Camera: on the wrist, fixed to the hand. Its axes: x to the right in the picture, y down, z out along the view.
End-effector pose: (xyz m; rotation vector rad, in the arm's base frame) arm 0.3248 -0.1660 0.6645 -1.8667 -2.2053 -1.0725
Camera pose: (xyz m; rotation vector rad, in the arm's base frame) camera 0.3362 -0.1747 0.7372 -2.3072 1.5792 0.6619
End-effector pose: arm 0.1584 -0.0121 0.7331 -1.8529 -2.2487 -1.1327
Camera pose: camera 0.1656 -0.0201 0.8065 -2.3171 1.5517 0.5854
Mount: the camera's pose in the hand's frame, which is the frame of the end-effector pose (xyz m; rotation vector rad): 0.0234 0.0435 -0.0553 0.0966 -0.9422 2.9602
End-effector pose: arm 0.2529 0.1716 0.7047 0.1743 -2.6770 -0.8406
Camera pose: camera 0.2492 0.1727 0.7787 3.0659 0.4170 -0.5088
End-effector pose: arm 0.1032 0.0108 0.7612 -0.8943 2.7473 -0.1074
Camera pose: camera 0.0459 0.0318 0.8033 2.3129 0.7029 0.4755
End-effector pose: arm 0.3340 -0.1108 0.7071 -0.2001 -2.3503 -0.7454
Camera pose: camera 0.3601 -0.1070 0.7764 -2.9157 -0.1579 1.1210
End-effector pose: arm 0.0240 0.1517 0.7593 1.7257 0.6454 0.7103
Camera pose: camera 0.0018 0.1935 0.8164 -1.0532 2.3485 -0.8316
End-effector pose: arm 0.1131 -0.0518 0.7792 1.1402 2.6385 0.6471
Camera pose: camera 0.1062 -0.0257 0.8483 2.8126 -1.1396 -0.1458
